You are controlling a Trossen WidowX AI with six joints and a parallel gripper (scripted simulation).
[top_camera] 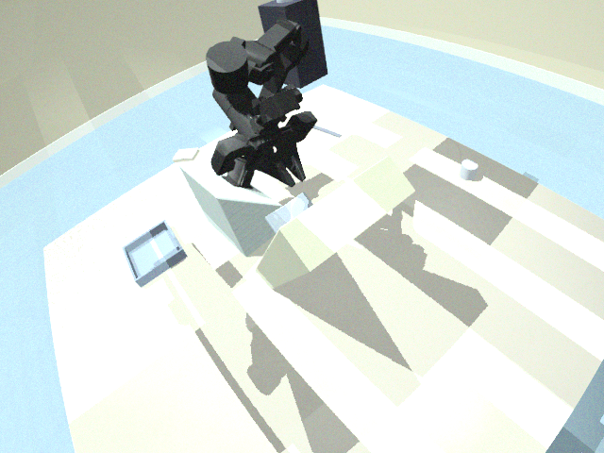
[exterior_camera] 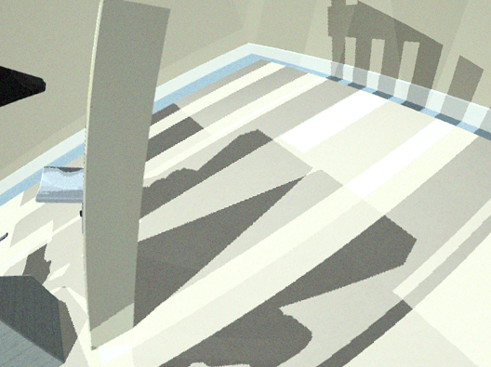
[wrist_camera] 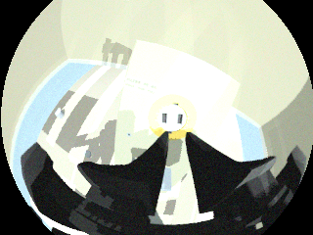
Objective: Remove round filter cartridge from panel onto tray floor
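Right now the round filter cartridge is 5 cm ahead of my gripper tip, 4 cm below it and 1 cm to the right of it. The rest, counted from my gripper tip: grey tray (42 cm behind, 29 cm below, 24 cm to the right); then small flat plate (77 cm behind, 30 cm below, 6 cm to the left); then pale service panel (12 cm below, 1 cm ahead).
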